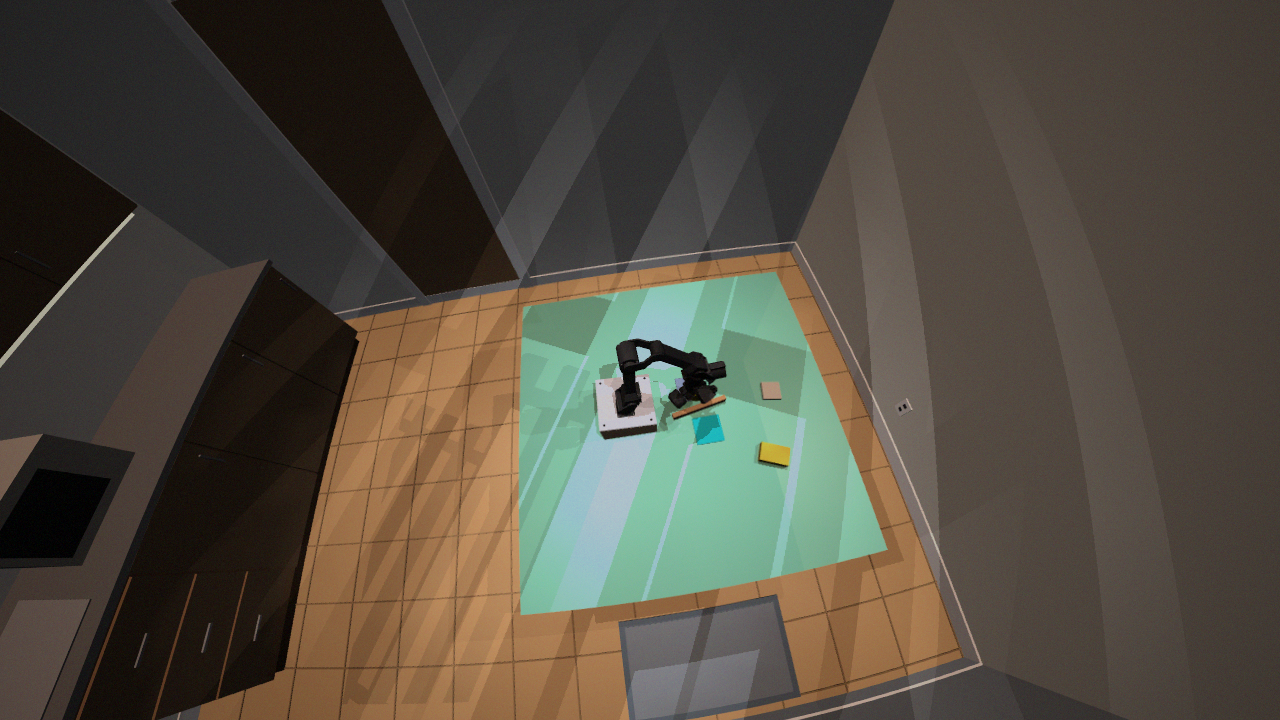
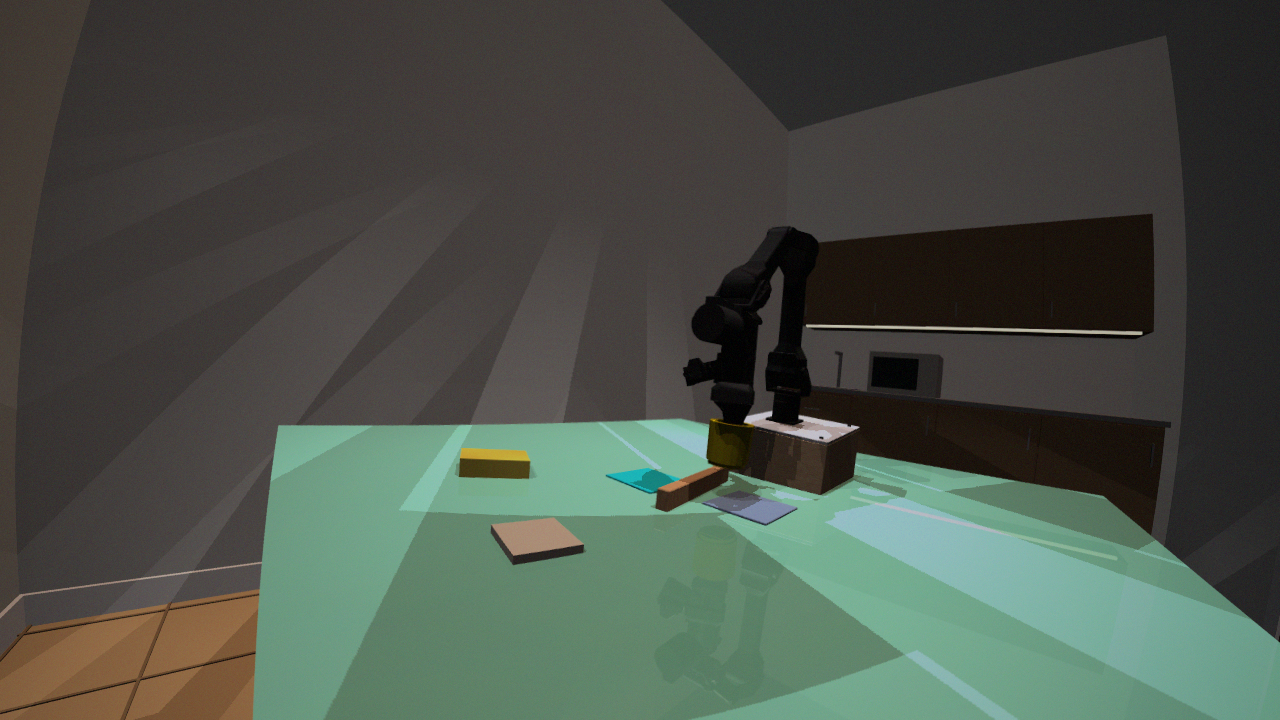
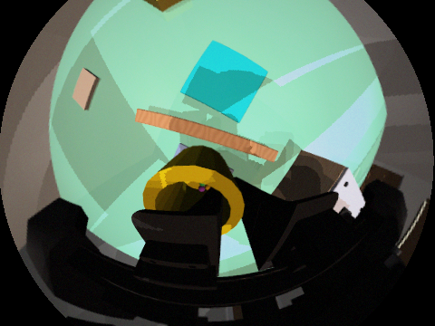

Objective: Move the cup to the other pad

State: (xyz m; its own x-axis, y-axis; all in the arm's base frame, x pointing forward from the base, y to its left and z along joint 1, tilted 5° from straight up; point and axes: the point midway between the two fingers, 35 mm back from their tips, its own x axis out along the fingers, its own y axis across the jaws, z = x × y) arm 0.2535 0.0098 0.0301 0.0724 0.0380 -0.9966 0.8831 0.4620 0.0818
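The teal pad lies 5 cm ahead of my gripper tip, 12 cm to the right of it and 10 cm below it. Also, from my gripper tip: grey-blue pad (2 cm ahead, 6 cm to the left, 10 cm below); then wooden bar (4 cm ahead, 3 cm to the right, 8 cm below); then yellow cup (2 cm ahead, 1 cm to the left).
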